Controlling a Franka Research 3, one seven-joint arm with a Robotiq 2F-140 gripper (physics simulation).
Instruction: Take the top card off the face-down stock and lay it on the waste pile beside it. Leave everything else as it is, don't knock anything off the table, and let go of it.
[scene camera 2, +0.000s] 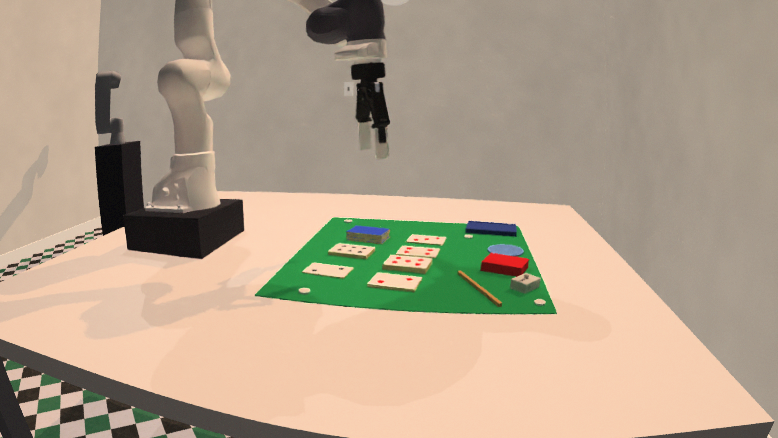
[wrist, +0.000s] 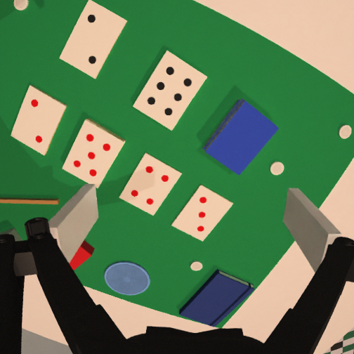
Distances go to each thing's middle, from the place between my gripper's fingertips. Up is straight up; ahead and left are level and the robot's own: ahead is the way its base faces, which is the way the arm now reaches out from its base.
Now: hand 100 mm short of the green mat (scene camera 2: 442, 290), 40 mm to the left of it and 230 mm above it. Also, from my hand: red box (scene camera 2: 496, 263) 280 mm ahead, 140 mm to the right, 210 mm below.
